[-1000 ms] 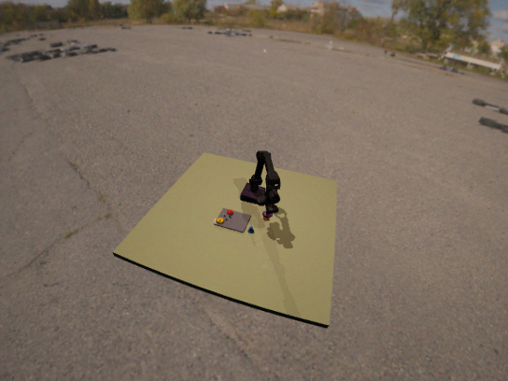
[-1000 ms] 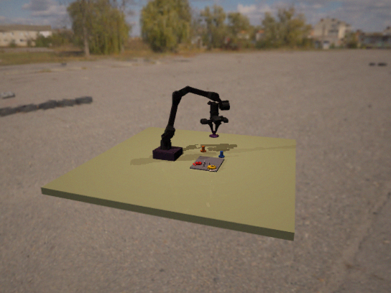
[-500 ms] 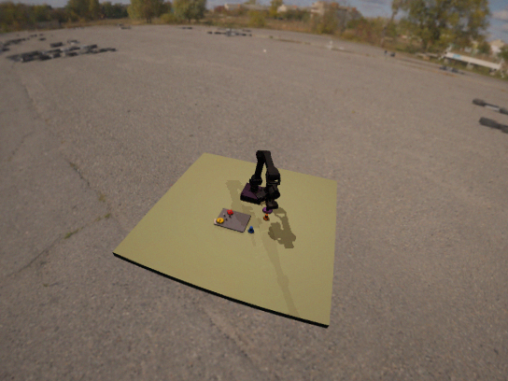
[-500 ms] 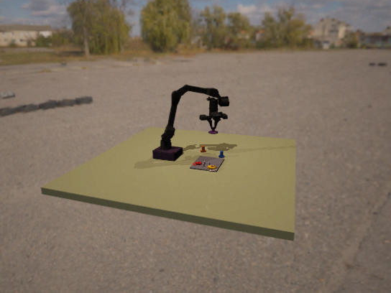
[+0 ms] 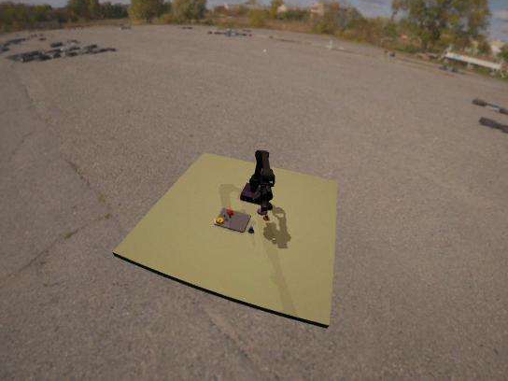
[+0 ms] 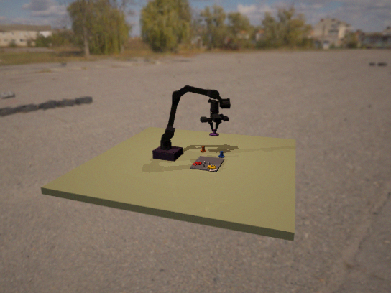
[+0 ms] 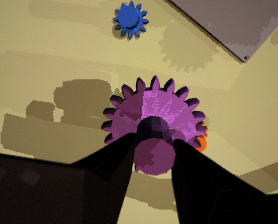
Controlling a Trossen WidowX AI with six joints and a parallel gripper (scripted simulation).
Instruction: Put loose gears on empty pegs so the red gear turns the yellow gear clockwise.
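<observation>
The red gear lies 23 cm to the right of my gripper tip, 15 cm below it and 4 cm behind it. The rest, counted from my gripper tip: blue gear 15 cm below, 7 cm ahead, 5 cm to the right; purple gear 1 cm below; orange gear 15 cm below, 8 cm behind, 2 cm to the left.
</observation>
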